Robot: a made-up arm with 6 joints. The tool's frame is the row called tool. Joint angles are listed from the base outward. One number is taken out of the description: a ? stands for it. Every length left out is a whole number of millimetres.
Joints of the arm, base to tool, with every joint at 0 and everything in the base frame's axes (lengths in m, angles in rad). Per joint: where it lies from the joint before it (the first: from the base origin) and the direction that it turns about. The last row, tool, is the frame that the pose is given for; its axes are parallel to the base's.
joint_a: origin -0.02 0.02 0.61 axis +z
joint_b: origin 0.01 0.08 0 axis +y
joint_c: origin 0.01 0 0.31 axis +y
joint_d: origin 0.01 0 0.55 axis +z
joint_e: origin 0.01 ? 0 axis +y
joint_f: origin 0 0 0.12 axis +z
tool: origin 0 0 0
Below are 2 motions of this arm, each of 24 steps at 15 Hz.
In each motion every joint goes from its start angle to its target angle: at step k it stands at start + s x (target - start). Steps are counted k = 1, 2, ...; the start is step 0. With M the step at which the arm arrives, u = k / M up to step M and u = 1 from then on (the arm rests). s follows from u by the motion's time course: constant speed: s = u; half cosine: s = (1 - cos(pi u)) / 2; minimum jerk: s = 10 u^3 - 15 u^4 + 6 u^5.
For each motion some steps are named. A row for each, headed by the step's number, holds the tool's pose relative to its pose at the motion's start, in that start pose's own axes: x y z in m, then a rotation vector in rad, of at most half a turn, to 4 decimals.
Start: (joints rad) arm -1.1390 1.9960 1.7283 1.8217 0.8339 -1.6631
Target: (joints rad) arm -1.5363 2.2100 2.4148 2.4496 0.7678 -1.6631
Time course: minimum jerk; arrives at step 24
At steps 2, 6, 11, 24:
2: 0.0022 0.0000 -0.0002 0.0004 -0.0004 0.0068
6: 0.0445 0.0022 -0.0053 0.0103 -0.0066 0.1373
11: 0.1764 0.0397 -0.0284 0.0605 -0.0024 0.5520
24: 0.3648 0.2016 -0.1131 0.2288 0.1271 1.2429

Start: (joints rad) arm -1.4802 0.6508 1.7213 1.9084 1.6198 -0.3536
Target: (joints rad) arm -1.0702 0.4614 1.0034 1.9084 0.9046 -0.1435
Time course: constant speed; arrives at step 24
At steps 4, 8, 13, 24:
4: -0.0109 0.0525 0.0643 0.0484 -0.0050 -0.0911
8: -0.0070 0.1084 0.1331 0.0725 -0.0118 -0.1835
13: 0.0205 0.1817 0.2214 0.0682 -0.0207 -0.2958
24: 0.1698 0.3466 0.3945 -0.0709 -0.0300 -0.4976

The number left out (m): -0.05
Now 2 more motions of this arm.
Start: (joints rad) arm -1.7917 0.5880 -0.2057 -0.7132 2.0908 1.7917
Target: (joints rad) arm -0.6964 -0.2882 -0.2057 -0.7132 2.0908 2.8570
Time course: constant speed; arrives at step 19
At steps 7, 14, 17, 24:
7: -0.1353 -0.0950 -0.2165 -0.1062 0.5009 0.3099
14: -0.3701 -0.1377 -0.2535 0.1116 1.0303 0.6223
17: -0.4670 -0.1306 -0.2085 0.3083 1.2275 0.7429
24: -0.5220 -0.1179 -0.1600 0.4727 1.3392 0.8154

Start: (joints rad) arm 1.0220 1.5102 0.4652 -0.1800 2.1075 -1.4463
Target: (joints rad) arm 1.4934 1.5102 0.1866 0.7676 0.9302 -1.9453
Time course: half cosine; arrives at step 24
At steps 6, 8, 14, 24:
6: -0.0654 -0.0024 -0.0220 0.2125 -0.0951 -0.1753
8: -0.1145 0.0004 -0.0394 0.3609 -0.1632 -0.2954
14: -0.3021 0.0499 -0.1091 0.8872 -0.4332 -0.6827
24: -0.4695 0.1592 -0.1692 1.3557 -0.7507 -0.9198

